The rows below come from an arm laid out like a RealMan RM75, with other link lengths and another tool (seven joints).
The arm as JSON. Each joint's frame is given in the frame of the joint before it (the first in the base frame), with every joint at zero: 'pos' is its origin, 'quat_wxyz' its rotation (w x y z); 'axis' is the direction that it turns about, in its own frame. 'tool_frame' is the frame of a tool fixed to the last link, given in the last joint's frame.
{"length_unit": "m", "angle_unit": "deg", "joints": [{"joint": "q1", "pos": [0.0, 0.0, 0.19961], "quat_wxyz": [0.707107, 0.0, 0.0, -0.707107], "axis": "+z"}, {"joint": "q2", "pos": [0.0, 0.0, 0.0], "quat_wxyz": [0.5, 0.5, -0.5, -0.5], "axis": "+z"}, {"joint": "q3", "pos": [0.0, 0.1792, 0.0], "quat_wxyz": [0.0, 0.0, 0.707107, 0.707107], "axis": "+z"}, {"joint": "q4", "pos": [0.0, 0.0, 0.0], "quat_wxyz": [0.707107, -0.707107, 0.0, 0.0], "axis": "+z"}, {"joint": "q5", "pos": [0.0, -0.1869, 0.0], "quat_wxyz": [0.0, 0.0, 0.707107, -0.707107], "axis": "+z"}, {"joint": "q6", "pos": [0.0, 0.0, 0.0], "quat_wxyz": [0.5, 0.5, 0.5, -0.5], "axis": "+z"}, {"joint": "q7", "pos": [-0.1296, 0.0, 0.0], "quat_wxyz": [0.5, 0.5, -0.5, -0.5], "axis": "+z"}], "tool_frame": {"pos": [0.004, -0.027, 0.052], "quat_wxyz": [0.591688, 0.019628, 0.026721, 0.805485]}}
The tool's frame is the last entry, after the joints.
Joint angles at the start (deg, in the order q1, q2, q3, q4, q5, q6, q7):
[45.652 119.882 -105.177 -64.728 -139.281 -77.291 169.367]
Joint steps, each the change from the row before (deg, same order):
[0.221 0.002 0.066 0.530 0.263 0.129 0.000]
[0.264 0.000 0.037 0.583 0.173 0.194 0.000]
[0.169 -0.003 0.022 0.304 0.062 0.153 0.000]
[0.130 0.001 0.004 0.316 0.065 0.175 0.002]
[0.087 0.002 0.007 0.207 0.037 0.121 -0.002]
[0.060 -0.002 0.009 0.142 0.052 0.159 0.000]
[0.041 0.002 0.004 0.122 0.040 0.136 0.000]
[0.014 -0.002 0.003 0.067 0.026 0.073 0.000]
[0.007 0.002 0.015 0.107 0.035 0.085 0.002]
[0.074 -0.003 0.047 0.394 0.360 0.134 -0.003]
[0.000 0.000 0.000 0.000 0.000 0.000 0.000]
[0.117 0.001 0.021 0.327 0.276 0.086 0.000]
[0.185 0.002 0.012 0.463 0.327 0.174 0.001]
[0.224 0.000 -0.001 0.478 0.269 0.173 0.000]
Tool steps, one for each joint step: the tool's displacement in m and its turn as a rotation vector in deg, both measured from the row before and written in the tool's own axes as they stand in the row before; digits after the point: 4 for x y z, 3 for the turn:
[-0.0002 -0.0001 0.0008 0.161 0.147 0.241]
[-0.0005 0.0001 0.0008 0.120 0.032 0.204]
[-0.0003 0.0004 0.0003 -0.008 -0.014 0.078]
[-0.0003 0.0002 0.0005 0.006 -0.006 0.108]
[-0.0002 0.0002 0.0003 -0.006 -0.007 0.068]
[-0.0001 0.0004 0.0002 -0.080 0.029 0.056]
[-0.0001 0.0002 0.0002 -0.061 0.024 0.052]
[-0.0001 0.0001 0.0001 -0.029 0.017 0.039]
[-0.0002 0.0000 0.0002 -0.014 0.029 0.082]
[0.0001 -0.0004 0.0009 0.135 0.286 0.290]
[0.0000 0.0000 0.0000 0.000 0.000 0.000]
[0.0002 -0.0002 0.0006 0.120 0.195 0.178]
[0.0001 -0.0001 0.0008 0.112 0.208 0.214]
[0.0000 0.0000 0.0007 0.106 0.130 0.172]

